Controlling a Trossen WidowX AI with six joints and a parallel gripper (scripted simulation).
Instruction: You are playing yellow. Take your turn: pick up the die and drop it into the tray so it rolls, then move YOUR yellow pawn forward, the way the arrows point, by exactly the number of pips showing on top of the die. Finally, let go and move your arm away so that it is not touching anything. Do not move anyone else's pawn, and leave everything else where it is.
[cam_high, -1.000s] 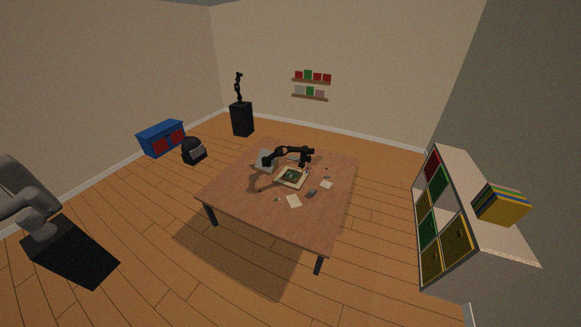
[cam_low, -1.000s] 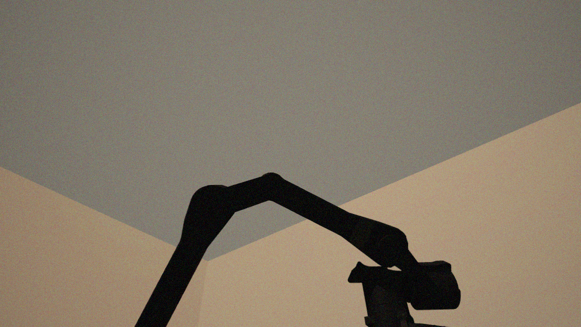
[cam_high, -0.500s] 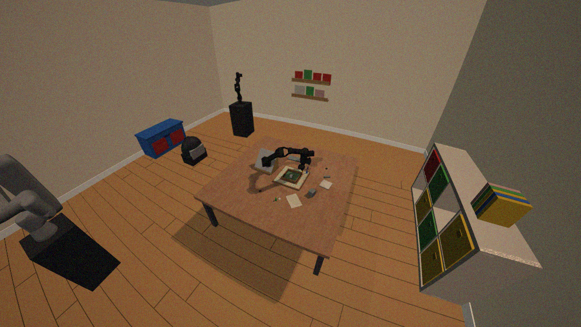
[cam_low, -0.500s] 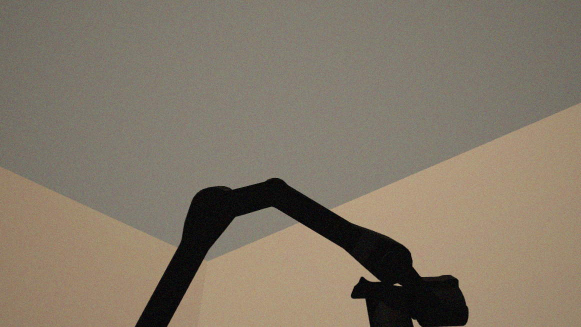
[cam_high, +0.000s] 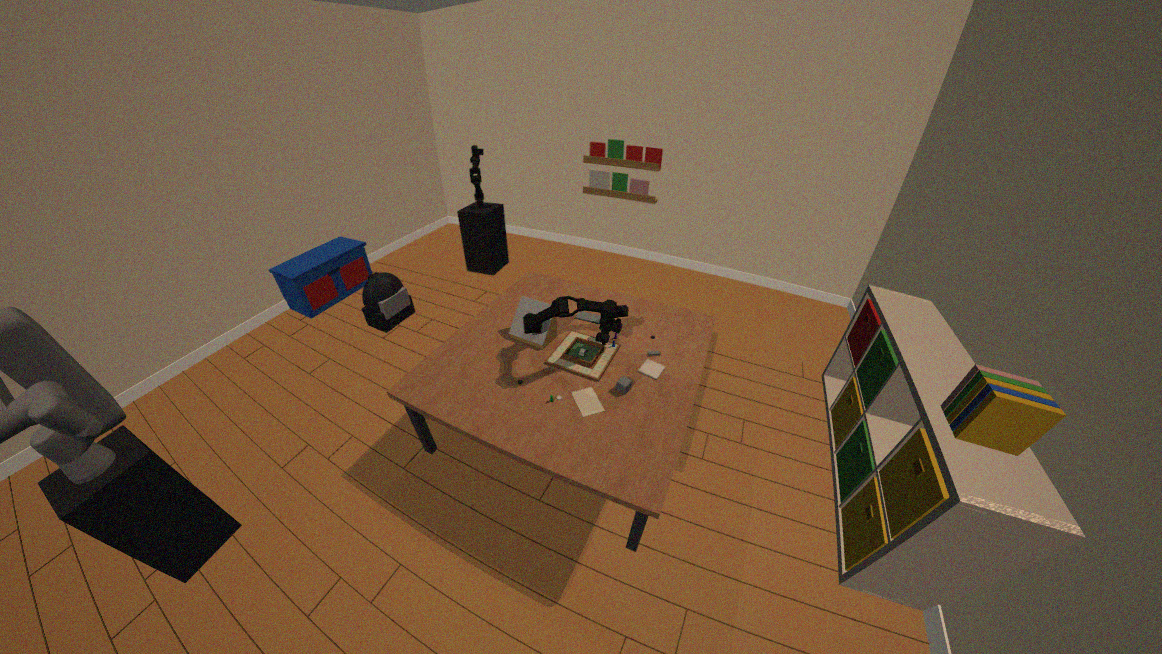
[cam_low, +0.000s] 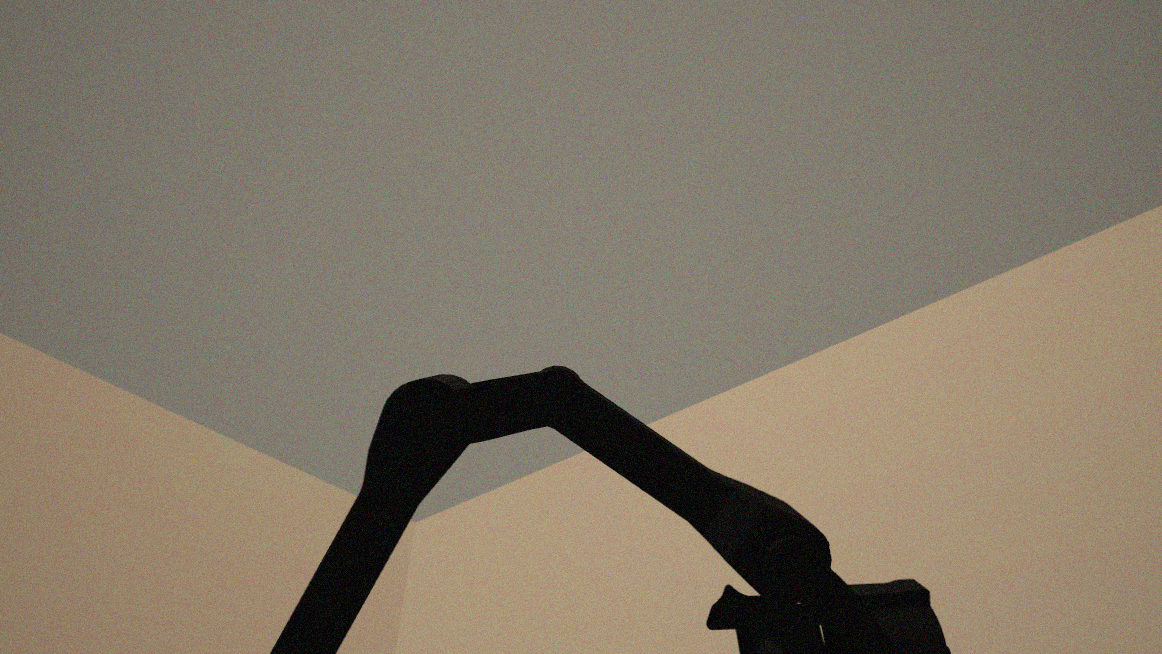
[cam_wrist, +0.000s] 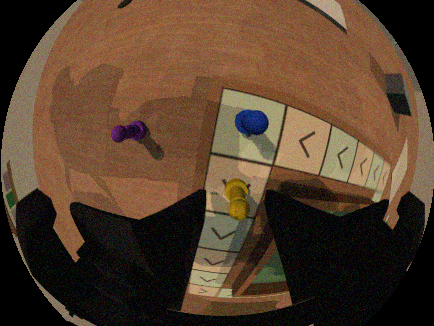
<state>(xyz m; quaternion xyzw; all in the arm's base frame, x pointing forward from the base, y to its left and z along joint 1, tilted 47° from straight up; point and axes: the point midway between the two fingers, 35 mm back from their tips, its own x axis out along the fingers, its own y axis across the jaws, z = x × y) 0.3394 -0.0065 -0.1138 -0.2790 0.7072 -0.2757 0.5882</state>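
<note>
Right now my gripper tip is 5 cm short of the blue pawn. The rest, counted from my gripper tip: purple pawn (4 cm ahead, 8 cm to the left, 1 cm below); yellow pawn (right at my gripper tip); green tray (8 cm behind, 10 cm to the right, 2 cm below).
</note>
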